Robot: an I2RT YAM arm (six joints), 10 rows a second.
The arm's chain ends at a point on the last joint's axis. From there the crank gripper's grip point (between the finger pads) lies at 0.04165 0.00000 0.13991 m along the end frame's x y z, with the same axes.
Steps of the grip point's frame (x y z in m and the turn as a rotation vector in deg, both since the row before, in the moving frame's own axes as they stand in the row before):
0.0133, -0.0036, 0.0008, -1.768, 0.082, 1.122
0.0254, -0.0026, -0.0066, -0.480, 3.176, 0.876
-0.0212, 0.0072, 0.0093, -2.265, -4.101, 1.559
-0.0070, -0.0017, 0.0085, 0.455, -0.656, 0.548
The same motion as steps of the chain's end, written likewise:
0.0132, -0.0087, 0.0009, -1.768, 0.082, 1.122
0.0177, -0.0045, -0.0041, -0.480, 3.176, 0.876
-0.0110, 0.0006, 0.0068, -2.265, -4.101, 1.559
-0.0054, -0.0010, 0.0080, 0.455, -0.656, 0.548

